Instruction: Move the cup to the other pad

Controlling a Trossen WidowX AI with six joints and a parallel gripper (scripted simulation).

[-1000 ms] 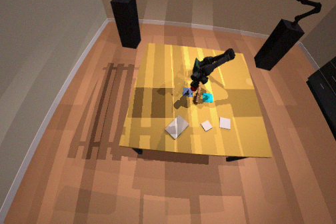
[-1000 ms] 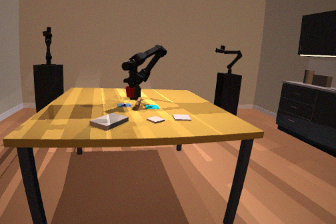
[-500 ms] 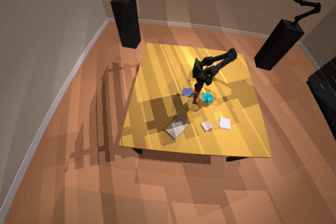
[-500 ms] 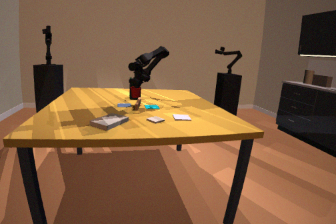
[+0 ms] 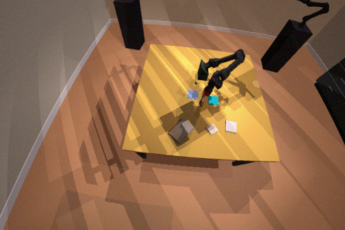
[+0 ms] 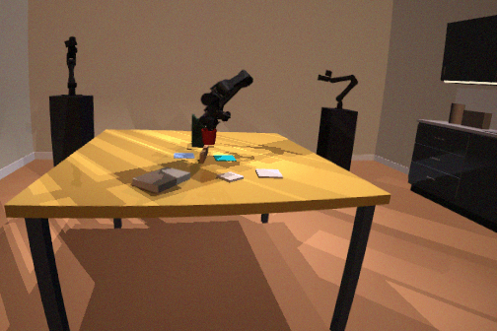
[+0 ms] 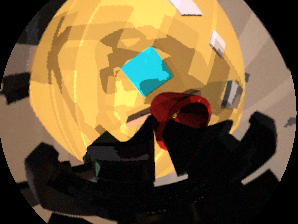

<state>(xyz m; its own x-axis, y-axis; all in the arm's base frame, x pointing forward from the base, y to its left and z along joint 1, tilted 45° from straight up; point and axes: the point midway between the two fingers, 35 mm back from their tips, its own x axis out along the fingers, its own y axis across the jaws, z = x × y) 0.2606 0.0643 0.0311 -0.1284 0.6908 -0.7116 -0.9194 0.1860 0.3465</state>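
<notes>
Now: gripper tip 4 cm short of the teal pad, 7 cm to the right of it and 11 cm above it. The rest, counted from my gripper tip: red cup: 3 cm ahead, 1 cm to the right; wooden stick: 3 cm ahead, 3 cm to the right, 9 cm below; light blue pad: 2 cm ahead, 13 cm to the right, 11 cm below.
</notes>
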